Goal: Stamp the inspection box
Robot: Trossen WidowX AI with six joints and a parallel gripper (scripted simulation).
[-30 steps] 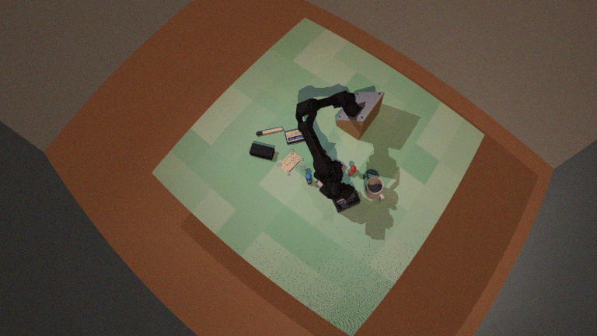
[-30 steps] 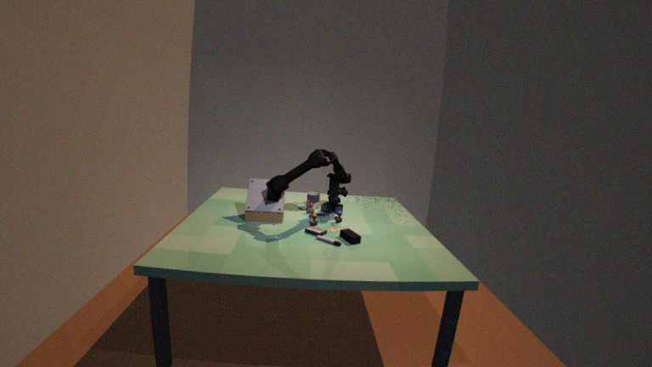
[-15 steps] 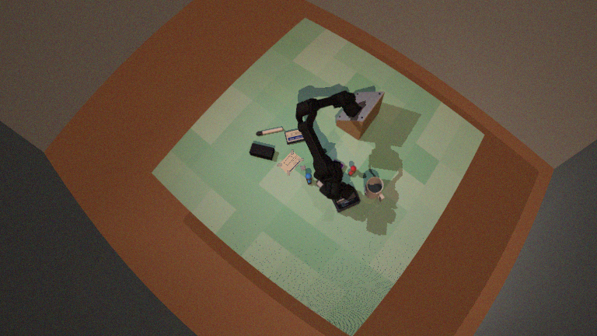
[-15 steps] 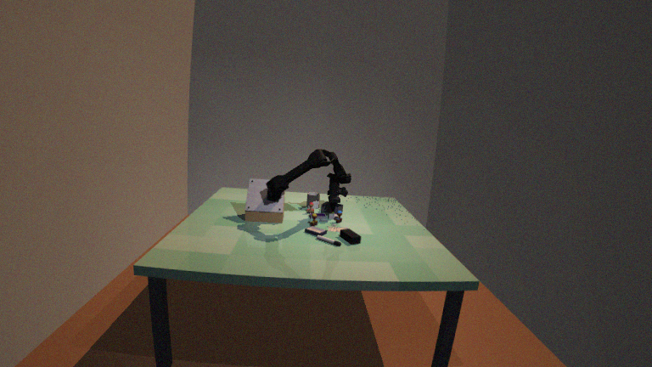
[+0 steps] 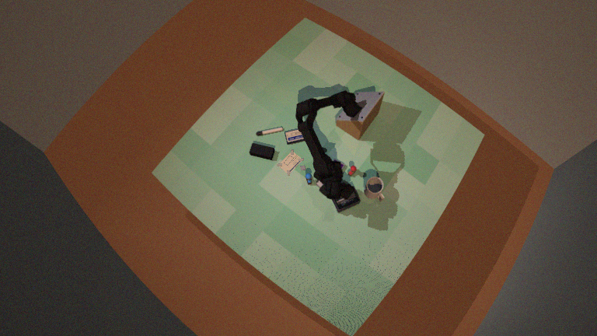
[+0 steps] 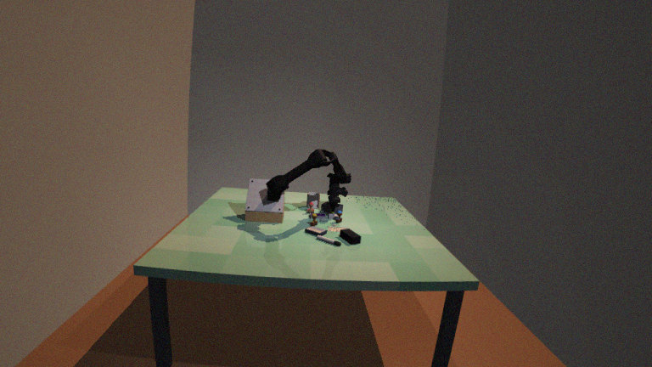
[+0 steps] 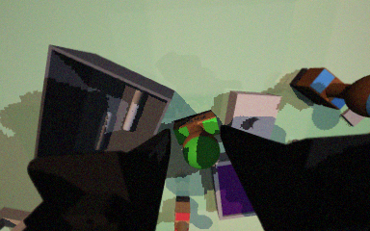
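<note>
The green-knobbed stamp lies 10 mm below my gripper tip. Round my gripper tip: ink pad 80 mm behind, 60 mm to the right, 30 mm below; black tray 80 mm to the left, 20 mm below; small white block 60 mm to the right, 10 mm below, 10 mm ahead.
</note>
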